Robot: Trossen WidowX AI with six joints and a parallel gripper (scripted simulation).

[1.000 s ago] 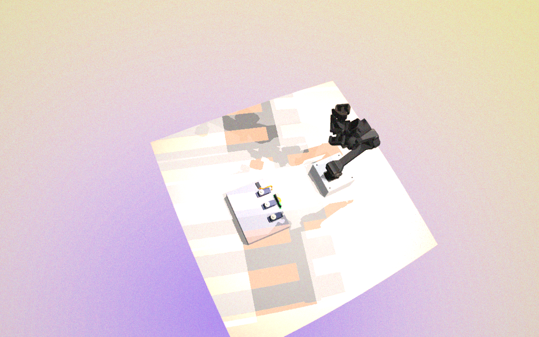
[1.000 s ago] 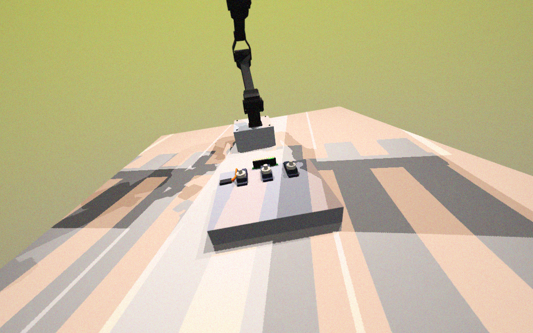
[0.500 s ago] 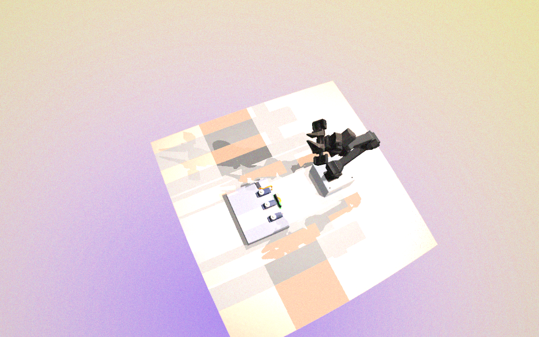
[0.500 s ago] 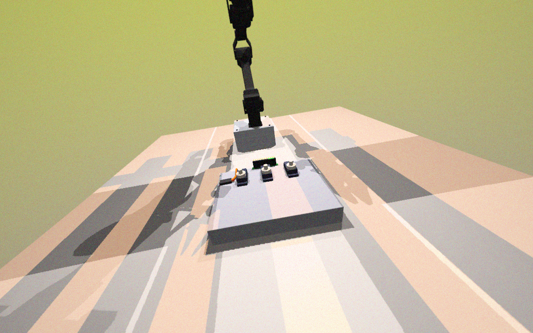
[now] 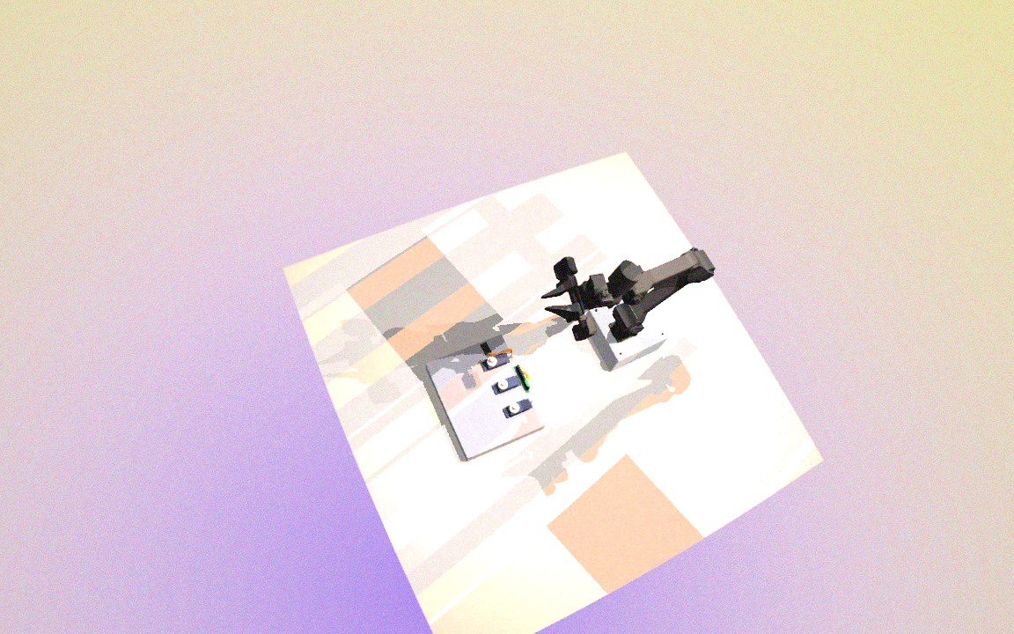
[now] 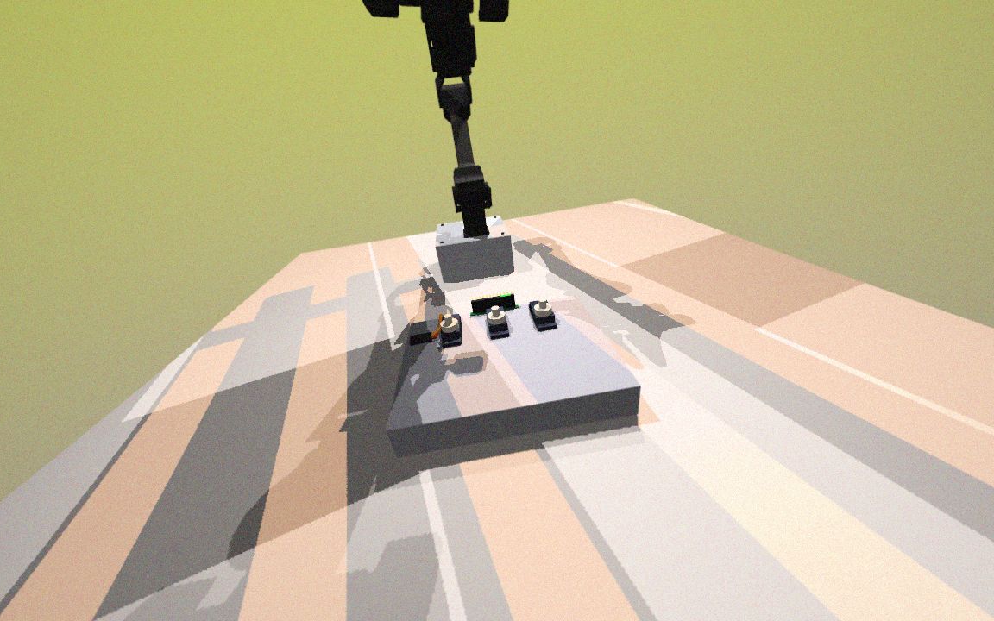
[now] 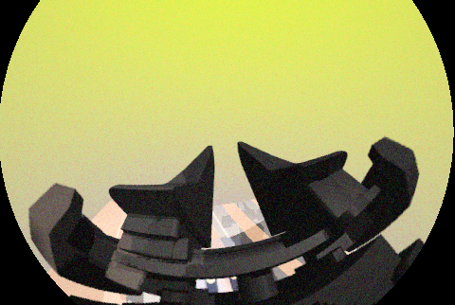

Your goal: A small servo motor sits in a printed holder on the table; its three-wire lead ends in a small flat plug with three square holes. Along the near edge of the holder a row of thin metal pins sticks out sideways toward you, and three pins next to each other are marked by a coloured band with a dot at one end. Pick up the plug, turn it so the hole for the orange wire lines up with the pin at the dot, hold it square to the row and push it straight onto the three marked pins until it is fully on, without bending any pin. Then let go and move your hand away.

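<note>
My gripper tip is 440 mm above the green band, 40 mm to the right of it and 10 mm past it. From my gripper tip the other things lie so: pin header strip (460 mm below, 10 mm to the left, 10 mm behind); grey holder (490 mm below, 150 mm ahead, 20 mm to the left).
</note>
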